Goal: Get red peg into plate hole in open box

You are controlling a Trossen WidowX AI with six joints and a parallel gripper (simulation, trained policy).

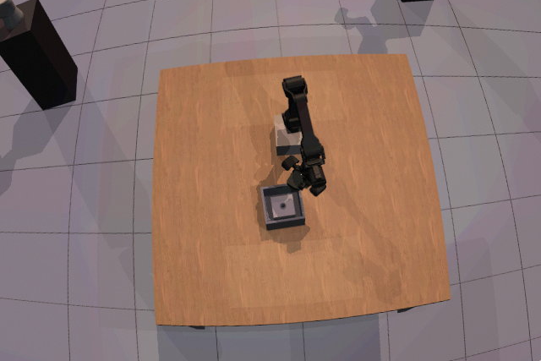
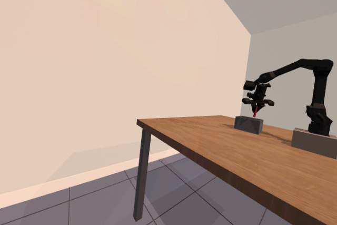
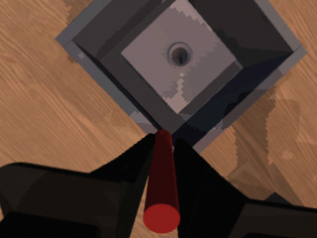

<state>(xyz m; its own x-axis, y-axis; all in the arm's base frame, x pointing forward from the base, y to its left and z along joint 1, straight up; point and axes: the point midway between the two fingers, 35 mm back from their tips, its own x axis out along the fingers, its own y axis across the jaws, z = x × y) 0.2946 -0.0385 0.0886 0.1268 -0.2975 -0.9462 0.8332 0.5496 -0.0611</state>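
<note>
My gripper tip is now 1 cm to the right of the red peg, 1 cm below it and 1 cm past it. Round my gripper tip: grey box: 12 cm below, 7 cm to the right, 3 cm ahead.
</note>
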